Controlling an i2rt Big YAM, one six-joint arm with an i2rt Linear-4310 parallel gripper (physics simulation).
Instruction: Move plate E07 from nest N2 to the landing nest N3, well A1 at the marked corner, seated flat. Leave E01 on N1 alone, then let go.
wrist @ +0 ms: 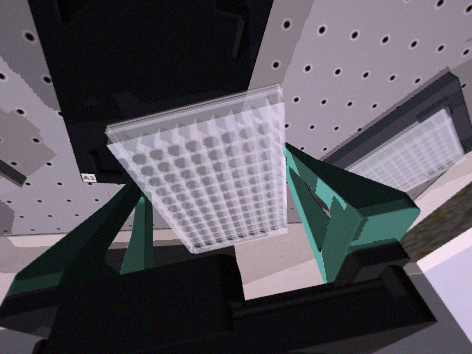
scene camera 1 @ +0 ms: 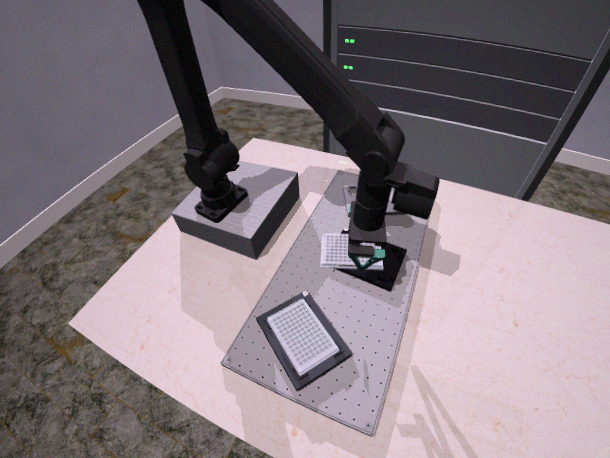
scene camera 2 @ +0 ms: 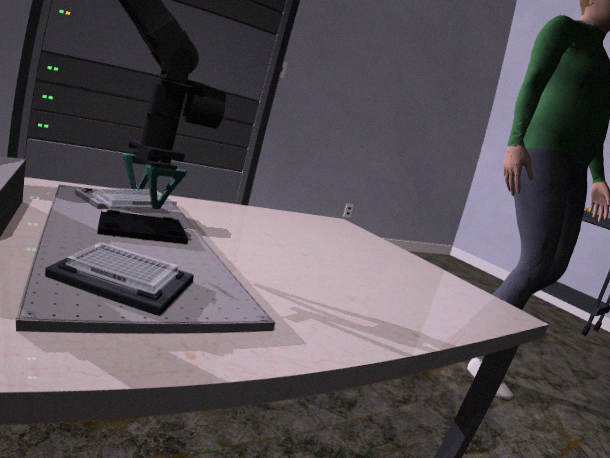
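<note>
Plate E07 (scene camera 1: 334, 249) (scene camera 2: 119, 196) (wrist: 215, 192) is a clear well plate held between the green fingers. My gripper (scene camera 1: 354, 250) (scene camera 2: 146, 196) (wrist: 213, 165) is shut on it. The plate hangs above the black landing nest N3 (scene camera 1: 396, 265) (scene camera 2: 142, 226) (wrist: 160, 60), apart from it, shifted towards the arm's base side and turned relative to its edges. A white A1 label (wrist: 88, 177) marks a nest corner in the wrist view. Plate E01 (scene camera 1: 302, 335) (scene camera 2: 122, 267) (wrist: 415, 160) rests on the dark nest N1 (scene camera 1: 327, 367) (scene camera 2: 112, 292) (wrist: 452, 87). Which plate corner is A1 cannot be read.
The light grey nest N2 (scene camera 2: 89, 198) stands behind N3, partly hidden by the arm in scene camera 1. The nests stand on a perforated board (scene camera 1: 365, 400) (scene camera 2: 45, 305). The arm's grey base block (scene camera 1: 220, 235) is at left. A person (scene camera 2: 565, 100) stands beyond the table.
</note>
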